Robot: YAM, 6 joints.
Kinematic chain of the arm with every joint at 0, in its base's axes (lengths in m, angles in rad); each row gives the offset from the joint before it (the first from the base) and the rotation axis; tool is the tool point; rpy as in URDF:
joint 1: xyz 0 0 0.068 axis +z
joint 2: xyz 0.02 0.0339 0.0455 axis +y
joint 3: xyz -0.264 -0.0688 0 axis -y
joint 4: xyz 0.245 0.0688 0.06 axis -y
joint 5: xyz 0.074 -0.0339 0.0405 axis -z
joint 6: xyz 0.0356 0 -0.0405 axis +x
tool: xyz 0 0 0 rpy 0 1.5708 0
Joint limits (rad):
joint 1: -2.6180..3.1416
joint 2: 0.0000..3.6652
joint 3: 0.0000..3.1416
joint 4: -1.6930..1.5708
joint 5: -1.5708..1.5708
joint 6: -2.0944..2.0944
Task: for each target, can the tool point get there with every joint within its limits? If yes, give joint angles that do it. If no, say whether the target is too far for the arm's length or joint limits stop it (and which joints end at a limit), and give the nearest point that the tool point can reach.
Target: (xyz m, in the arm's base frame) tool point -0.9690 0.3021 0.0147
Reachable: no: too far | nearest point -0.6136 0.1913 0.0517 | short by 0.374 m
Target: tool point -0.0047 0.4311 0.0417
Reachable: yes | joints 1.5208 2.4487 1.0894 1.2214 -0.8287 -0.3898
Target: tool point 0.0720 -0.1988 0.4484
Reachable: yes | joints -1.3154 1.1041 1.4343 -0.6955 -0.5778 -0.7461
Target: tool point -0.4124 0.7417 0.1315
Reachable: no: too far | nearest point -0.3138 0.5643 0.1271 | short by 0.203 m
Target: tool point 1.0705 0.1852 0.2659
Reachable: no: too far | nearest point 0.6302 0.1090 0.2020 | short by 0.451 m
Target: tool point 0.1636 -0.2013 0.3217
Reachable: yes | joints -0.8555 1.3399 1.2856 -1.0192 0.2406 0.9740
